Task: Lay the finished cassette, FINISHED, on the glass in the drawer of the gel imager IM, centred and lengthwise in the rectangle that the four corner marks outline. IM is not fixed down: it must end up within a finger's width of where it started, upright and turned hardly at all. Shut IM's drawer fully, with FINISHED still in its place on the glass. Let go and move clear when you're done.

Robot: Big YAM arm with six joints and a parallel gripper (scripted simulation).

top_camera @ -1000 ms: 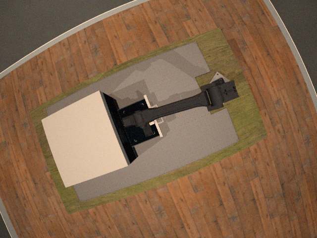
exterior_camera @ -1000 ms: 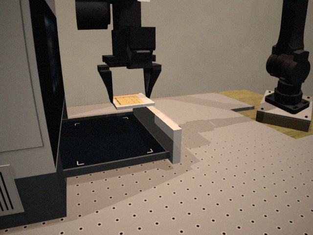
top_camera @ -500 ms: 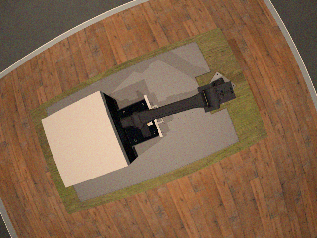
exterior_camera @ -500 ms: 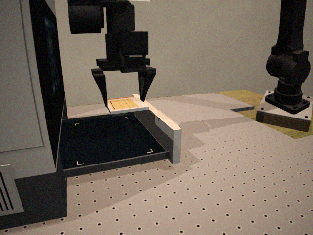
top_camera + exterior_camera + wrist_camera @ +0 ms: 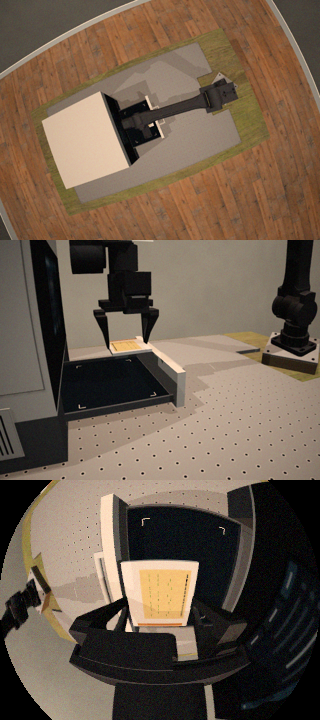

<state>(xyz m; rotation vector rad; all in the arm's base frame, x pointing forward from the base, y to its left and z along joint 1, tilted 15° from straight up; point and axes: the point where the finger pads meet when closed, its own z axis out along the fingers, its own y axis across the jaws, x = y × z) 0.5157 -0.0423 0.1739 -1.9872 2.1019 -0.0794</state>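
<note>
My gripper is now 50 mm short of the imager drawer and 70 mm above it. Also, from my hand: cassette 10 mm to the right, 10 mm below.
</note>
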